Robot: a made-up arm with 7 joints.
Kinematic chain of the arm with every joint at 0, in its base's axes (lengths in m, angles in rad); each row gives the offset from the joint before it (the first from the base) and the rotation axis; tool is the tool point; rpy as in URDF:
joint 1: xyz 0 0 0.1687 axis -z
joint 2: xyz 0 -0.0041 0.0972 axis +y
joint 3: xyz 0 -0.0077 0.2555 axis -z
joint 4: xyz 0 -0.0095 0.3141 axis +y
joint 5: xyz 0 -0.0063 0.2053 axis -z
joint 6: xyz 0 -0.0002 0.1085 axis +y
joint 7: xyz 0 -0.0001 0.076 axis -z
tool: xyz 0 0 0 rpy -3.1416 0 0
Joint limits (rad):
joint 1: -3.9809..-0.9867
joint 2: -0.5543..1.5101
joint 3: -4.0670..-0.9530
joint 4: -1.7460..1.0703
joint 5: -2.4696..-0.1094
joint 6: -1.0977..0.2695
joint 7: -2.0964..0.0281
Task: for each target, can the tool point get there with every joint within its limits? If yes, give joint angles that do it. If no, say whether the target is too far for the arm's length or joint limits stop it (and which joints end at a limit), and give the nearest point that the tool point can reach.
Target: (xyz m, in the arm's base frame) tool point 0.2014 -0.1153 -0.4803
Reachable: no: joint limits stop it (at a limit: joint 1, joint 2, joint 4, joint 5) | nearest point 0.3579 0.3359 -0.0502 | short by 0.643 m
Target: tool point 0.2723 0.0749 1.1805
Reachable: yes | joints -3.2624 -0.3496 -2.3789 -0.1623 -0.4148 0.0813 -0.3554
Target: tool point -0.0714 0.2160 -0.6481
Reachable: no: joint limits stop it (at a limit: joint 2, joint 4) | nearest point -0.1569 0.4747 -0.0802 | short by 0.630 m
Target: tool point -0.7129 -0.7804 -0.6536
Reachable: no: too far | nearest point -0.5066 -0.5482 -0.0469 | short by 0.682 m
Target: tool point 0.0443 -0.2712 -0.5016
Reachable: no: joint limits stop it (at a limit: joint 1, joint 2, joint 4, joint 5) | nearest point -0.2586 -0.4249 -0.0597 | short by 0.557 m
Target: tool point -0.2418 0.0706 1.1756
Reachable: yes | joints -2.3901 0.2845 -1.9469 0.3302 -0.9437 0.1088 -0.2344
